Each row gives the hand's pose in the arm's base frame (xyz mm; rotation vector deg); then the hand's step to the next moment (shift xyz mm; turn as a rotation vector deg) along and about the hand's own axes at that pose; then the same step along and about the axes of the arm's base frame.
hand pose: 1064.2 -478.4 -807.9 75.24 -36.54 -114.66
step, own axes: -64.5 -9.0 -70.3 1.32 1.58 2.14
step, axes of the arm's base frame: 81.1 50.7 6.2 -1.95 -1.94 1.11
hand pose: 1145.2 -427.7 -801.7 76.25 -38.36 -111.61
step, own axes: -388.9 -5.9 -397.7 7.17 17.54 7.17
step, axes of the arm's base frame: 468.6 286.8 87.5 -4.26 -16.44 11.04
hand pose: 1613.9 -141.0 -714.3 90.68 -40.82 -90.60
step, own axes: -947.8 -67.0 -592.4 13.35 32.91 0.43
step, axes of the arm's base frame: 508.8 900.1 429.8 4.88 -29.04 19.86
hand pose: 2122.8 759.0 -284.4 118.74 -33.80 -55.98
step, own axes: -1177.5 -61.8 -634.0 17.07 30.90 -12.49
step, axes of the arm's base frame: -198.8 1095.8 743.0 17.55 -24.64 22.07
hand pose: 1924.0 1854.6 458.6 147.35 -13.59 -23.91
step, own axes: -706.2 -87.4 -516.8 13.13 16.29 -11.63
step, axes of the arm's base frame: -479.7 489.0 551.5 14.83 -11.66 14.74
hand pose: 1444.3 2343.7 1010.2 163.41 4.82 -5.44
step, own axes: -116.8 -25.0 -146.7 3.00 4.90 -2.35
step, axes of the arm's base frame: -109.7 60.0 142.0 3.45 -3.88 3.40
